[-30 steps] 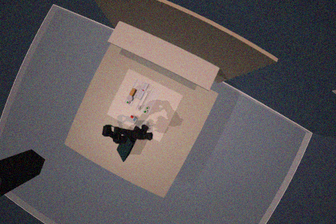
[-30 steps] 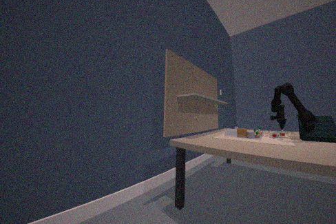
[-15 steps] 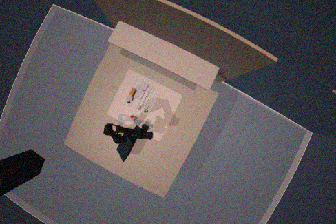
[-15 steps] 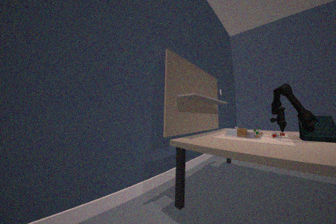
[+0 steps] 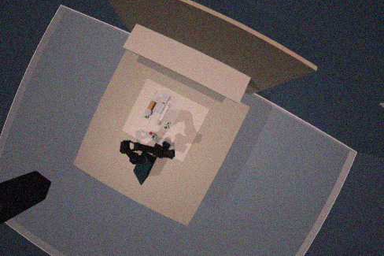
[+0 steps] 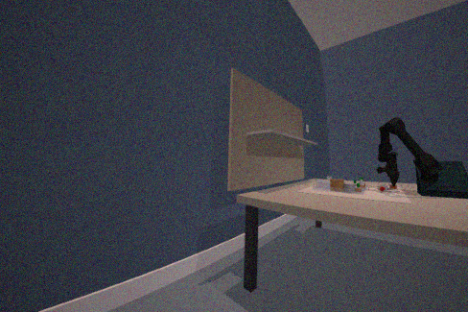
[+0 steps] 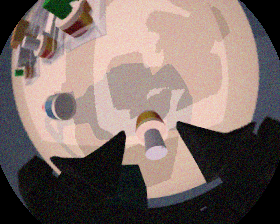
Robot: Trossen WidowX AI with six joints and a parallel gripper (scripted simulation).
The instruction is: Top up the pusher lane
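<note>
Now: gripper tip 22 cm short of the grey cylinder and 29 cm to the right of it. From my gripper tip the other things lie so: brown block: 29 cm ahead, 29 cm to the left, 1 cm above; clear lane unit: 32 cm ahead, 19 cm to the left, 1 cm below; wall shelf: 68 cm ahead, 15 cm to the left, 34 cm above.
</note>
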